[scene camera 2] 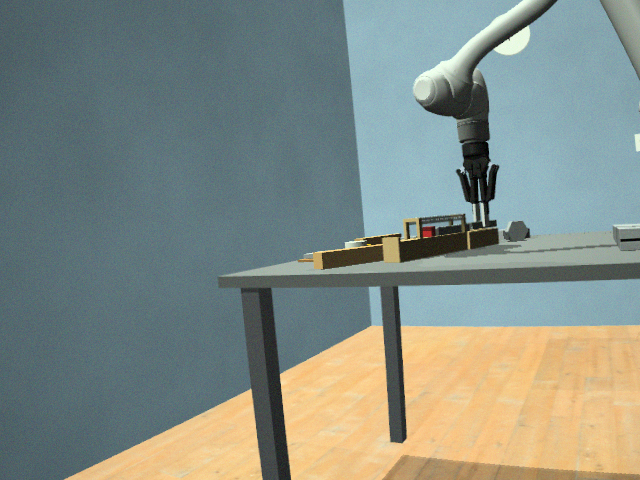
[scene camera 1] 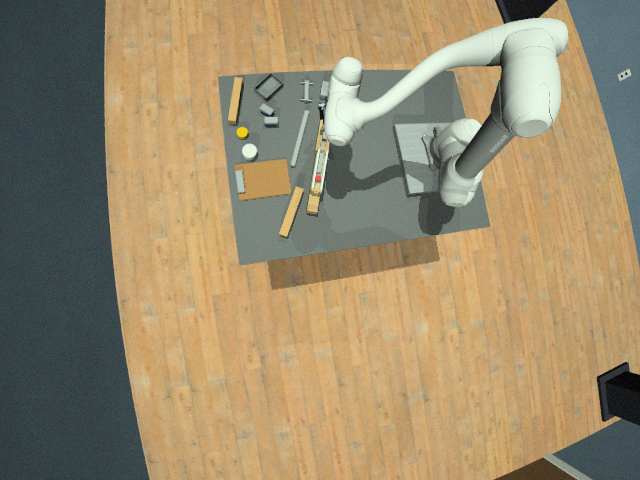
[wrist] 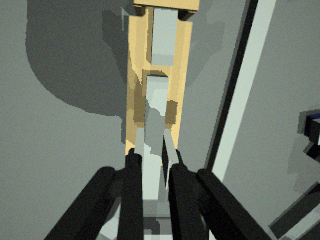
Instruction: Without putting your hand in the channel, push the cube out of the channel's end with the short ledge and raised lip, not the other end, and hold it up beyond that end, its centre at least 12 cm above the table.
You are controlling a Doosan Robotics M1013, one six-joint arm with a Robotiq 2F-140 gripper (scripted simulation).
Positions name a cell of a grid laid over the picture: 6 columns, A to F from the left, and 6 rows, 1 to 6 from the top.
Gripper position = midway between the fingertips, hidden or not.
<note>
In view: my gripper (scene camera 2: E3), a brown board (scene camera 1: C3), a wooden bar (scene camera 2: D4) and a wooden end frame (scene camera 2: D4).
My gripper is seen too in the wrist view (wrist: C4). The wrist view misses the brown board: it is out of frame.
</note>
